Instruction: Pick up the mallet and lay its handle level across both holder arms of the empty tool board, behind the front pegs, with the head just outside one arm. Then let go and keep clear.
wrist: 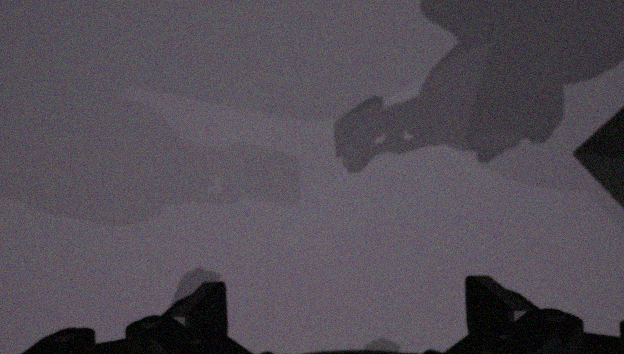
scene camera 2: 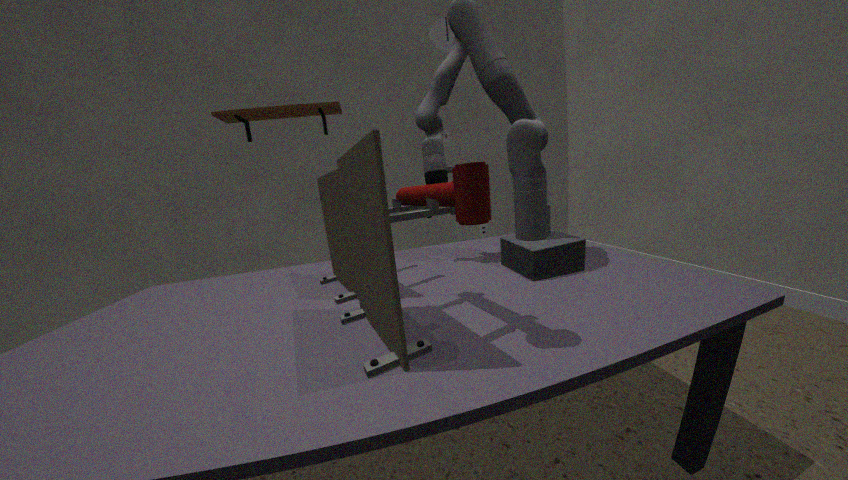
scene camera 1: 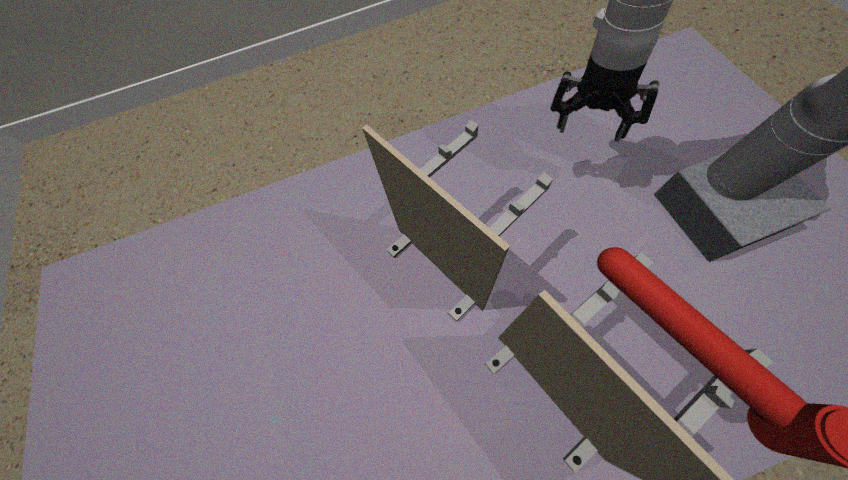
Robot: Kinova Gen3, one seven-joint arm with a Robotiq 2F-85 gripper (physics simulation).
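Frame: origin at the arm's base, x back, y left, z down, level; centimetres.
Where they show: gripper, fingertip midpoint: (wrist: 344, 305) (scene camera 2: 441, 216) (scene camera 1: 589, 133); arm's base at its link origin: (scene camera 2: 531, 236) (scene camera 1: 735, 178).
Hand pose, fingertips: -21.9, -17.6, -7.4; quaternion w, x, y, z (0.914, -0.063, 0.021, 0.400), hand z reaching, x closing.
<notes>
Each offset is from my fingertips to the top centre of the thing, as dx, dy, dz. "*": to the spot under its first point. Level surfaces: height alone.
The red mallet {-13.8, +34.0, -12.6} (scene camera 1: 696, 333) (scene camera 2: 471, 193) lies with its handle across both arms of the nearer tool board (scene camera 1: 601, 386) (scene camera 2: 371, 237), between their pegs. Its head is outside one arm, at the lower right in scene camera 1. The empty tool board (scene camera 1: 440, 220) (scene camera 2: 328, 220) stands beyond it, with two bare holder arms, one {* -23.2, -6.2, -5.3} (scene camera 1: 458, 142) farther and one {* -19.0, +8.4, -5.3} (scene camera 1: 529, 199) nearer, each with an end peg and a middle peg. My gripper (scene camera 1: 590, 134) (wrist: 344, 305) is open and empty, pointing down above the table, apart from the mallet and boards. Its fingers are hidden in scene camera 2.
The robot's base block (scene camera 1: 767, 220) (scene camera 2: 541, 258) stands on the purple table {dz +16.4} (scene camera 1: 208, 309) (scene camera 2: 208, 380), on the holder-arm side of the boards. A brown wall shelf (scene camera 2: 279, 111) hangs at the back. Arm and mallet shadows fall on the table.
</notes>
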